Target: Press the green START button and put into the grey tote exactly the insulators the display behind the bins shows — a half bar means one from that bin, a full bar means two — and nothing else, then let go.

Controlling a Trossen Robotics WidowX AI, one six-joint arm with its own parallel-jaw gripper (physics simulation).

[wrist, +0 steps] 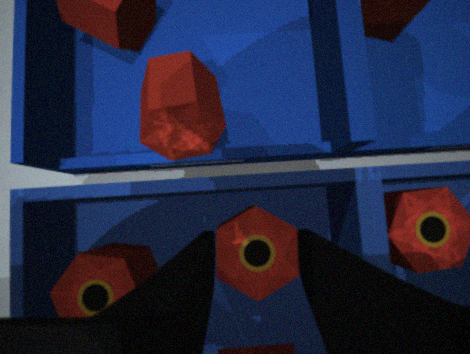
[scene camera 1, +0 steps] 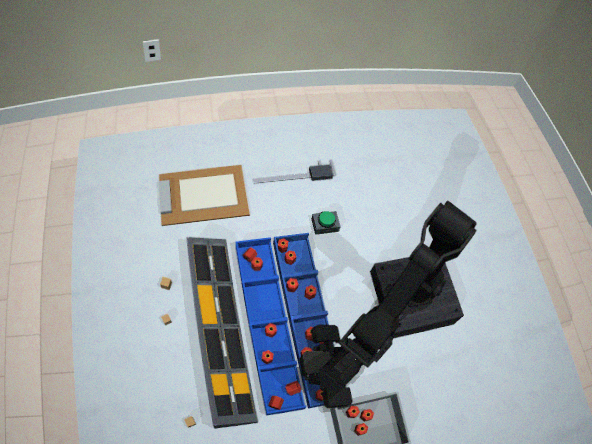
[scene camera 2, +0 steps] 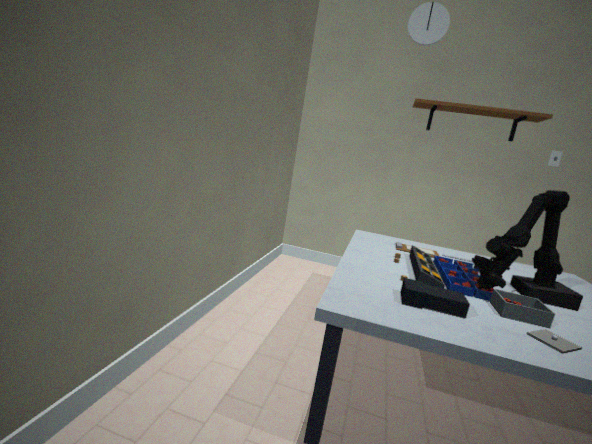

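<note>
My gripper [scene camera 1: 321, 380] [scene camera 2: 488, 278] [wrist: 255, 241] is open and low inside the near end of the right blue bin [scene camera 1: 299, 303] [wrist: 276, 102]. In the wrist view an upright red hexagonal insulator [wrist: 259, 285] stands between the two black fingers with a gap on each side. Another insulator [wrist: 96, 281] lies to its left. The grey tote [scene camera 1: 395, 422] [scene camera 2: 502, 304] at the front holds three insulators [scene camera 1: 360, 418]. The display [scene camera 1: 196, 335] [scene camera 2: 424, 264] shows one yellow half bar [scene camera 1: 207, 304] and one full bar [scene camera 1: 230, 383]. The green START button [scene camera 1: 327, 218] stands beyond the bins.
The left blue bin [scene camera 1: 263, 299] holds several insulators. A brown clipboard [scene camera 1: 203, 194] and a grey sliding tool [scene camera 1: 294, 176] lie at the back. Small wooden cubes [scene camera 1: 165, 283] [scene camera 1: 189, 421] lie left of the display. The arm's base [scene camera 1: 444, 304] stands to the right.
</note>
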